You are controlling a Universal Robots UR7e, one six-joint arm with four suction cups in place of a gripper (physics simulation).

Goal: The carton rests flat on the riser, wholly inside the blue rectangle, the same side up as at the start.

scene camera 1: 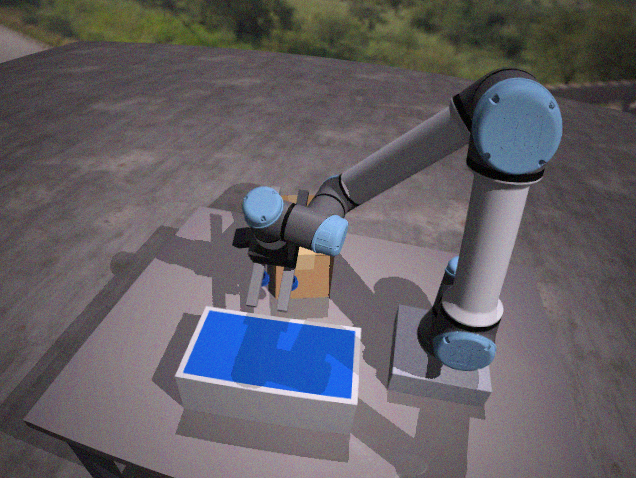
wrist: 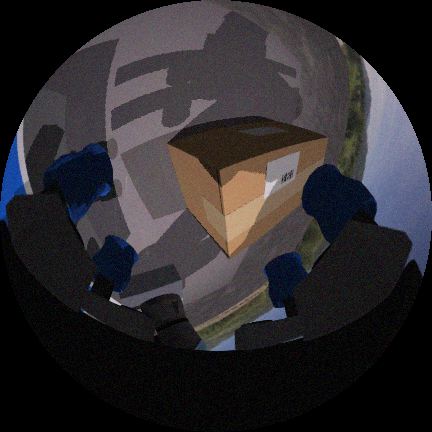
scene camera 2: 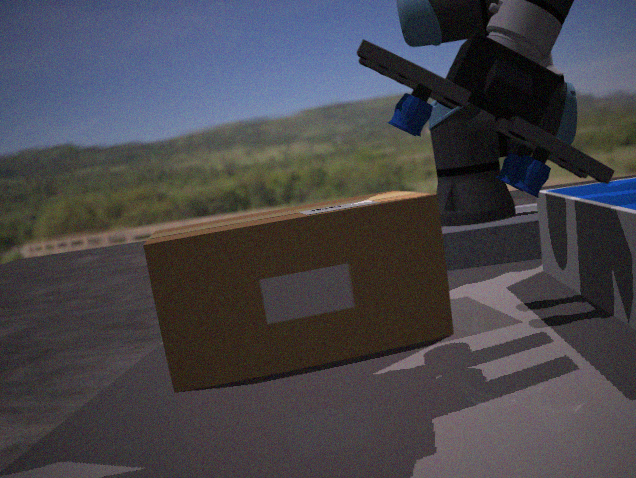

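Seen in the pictures: end effector, tool point: (wrist: 201,229) (scene camera 2: 460,158); arm's base, origin of the base link: (wrist: 160,303) (scene camera 2: 475,218).
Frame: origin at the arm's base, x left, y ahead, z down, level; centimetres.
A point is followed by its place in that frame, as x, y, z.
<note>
The brown carton (scene camera 1: 313,280) {-17.8, 33.6, -0.2} (scene camera 2: 215,308) {-40.5, 47.8, -1.7} (wrist: 245,192) {-19.6, 40.5, -9.3} stands on the table behind the riser, its barcode label and tape on the upper face. In scene camera 1 the wrist hides part of it. The white riser (scene camera 1: 267,411) {21.9, 41.6, 1.4} (scene camera 2: 560,246) {2.7, 31.6, 1.1} has a blue rectangle (scene camera 1: 221,339) {9.8, 52.8, -5.8} (scene camera 2: 606,191) {8.3, 35.4, -5.8} (wrist: 9,175) on top, with no carton on it. My gripper (scene camera 1: 279,280) (scene camera 2: 467,146) {-12.6, 42.1, -12.7} (wrist: 210,230) {-12.6, 42.1, -12.7} is tilted, with its blue cups apart from the carton. In scene camera 2 it hangs higher than the carton and to its right, towards the riser. The gripper is open and holds nothing.
The arm's grey base block (scene camera 1: 437,382) {13.3, 4.9, 0.2} (scene camera 2: 491,244) {-1.3, 12.7, 2.8} stands on the table (scene camera 1: 102,380) {16.0, 80.9, 6.2} to the right of the riser in scene camera 1. The carton is near the table's far edge there. Arm shadows fall across the table and the blue rectangle.
</note>
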